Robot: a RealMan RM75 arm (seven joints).
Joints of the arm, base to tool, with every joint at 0 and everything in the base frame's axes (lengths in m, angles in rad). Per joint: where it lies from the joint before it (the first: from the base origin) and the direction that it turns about. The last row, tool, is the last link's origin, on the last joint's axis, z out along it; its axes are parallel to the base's.
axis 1: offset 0 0 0.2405 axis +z
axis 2: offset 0 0 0 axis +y
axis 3: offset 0 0 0.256 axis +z
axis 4: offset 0 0 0 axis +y
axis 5: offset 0 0 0.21 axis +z
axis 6: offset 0 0 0 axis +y
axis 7: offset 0 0 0.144 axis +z
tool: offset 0 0 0
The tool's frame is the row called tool.
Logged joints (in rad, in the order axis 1, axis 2, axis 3, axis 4, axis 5, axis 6, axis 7), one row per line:
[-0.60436, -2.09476, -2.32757, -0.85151, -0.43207, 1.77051, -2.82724]
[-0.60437, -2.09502, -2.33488, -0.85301, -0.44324, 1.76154, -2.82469]
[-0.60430, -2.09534, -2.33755, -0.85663, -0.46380, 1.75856, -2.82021]
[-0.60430, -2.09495, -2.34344, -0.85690, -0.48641, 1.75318, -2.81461]
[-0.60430, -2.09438, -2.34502, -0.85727, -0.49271, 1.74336, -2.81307]
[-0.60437, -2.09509, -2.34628, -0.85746, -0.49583, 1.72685, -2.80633]
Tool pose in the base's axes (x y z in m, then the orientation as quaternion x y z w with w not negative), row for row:
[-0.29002, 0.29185, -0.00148, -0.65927, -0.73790, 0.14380, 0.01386]
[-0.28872, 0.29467, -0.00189, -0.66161, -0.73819, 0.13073, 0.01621]
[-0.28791, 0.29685, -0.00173, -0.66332, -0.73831, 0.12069, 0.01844]
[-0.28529, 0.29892, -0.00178, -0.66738, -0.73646, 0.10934, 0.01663]
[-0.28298, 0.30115, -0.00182, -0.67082, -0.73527, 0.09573, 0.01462]
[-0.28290, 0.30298, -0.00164, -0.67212, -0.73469, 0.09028, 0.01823]
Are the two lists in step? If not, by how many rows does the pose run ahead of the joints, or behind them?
The pose runs 1 row behind the joints: the pose in row i belongs to the joints in row i - 1.
